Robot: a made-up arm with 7 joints.
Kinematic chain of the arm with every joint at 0, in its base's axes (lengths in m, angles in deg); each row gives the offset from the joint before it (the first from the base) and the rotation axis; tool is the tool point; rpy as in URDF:
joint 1: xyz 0 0 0.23 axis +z
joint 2: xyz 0 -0.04 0.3 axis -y
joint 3: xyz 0 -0.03 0.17 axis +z
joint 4: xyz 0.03 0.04 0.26 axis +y
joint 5: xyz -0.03 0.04 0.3 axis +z
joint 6: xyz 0 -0.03 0.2 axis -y
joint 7: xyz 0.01 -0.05 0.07 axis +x
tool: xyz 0 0 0 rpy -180 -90 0
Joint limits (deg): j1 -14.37..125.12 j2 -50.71..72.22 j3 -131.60..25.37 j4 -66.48..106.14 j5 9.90..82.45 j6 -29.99..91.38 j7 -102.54..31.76
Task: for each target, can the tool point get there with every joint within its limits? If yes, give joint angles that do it. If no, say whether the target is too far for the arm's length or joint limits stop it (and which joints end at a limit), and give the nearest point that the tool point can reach.
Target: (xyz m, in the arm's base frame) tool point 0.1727 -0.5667 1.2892
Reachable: yes | joints 40.93 11.97 -107.70 45.69 75.42 0.58 -87.34
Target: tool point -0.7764 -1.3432 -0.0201
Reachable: no: too far | nearest point -0.4490 -0.7768 0.3852 | short by 0.770 m
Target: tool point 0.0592 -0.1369 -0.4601
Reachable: no: joint limits stop it (at a limit: joint 1, joint 2, joint 4) | nearest point 0.4812 -0.2291 0.2363 | short by 0.820 m
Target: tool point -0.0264 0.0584 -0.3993
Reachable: no: joint limits stop it (at a limit: joint 2, joint 4) | nearest point -0.2131 0.4714 0.2408 | short by 0.784 m
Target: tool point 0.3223 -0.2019 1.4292
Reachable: yes | joints 111.73 17.03 -97.99 11.72 66.71 68.76 -43.92
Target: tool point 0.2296 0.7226 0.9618
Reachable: yes | joints 106.86 -26.40 -44.07 61.30 71.41 66.26 -46.09
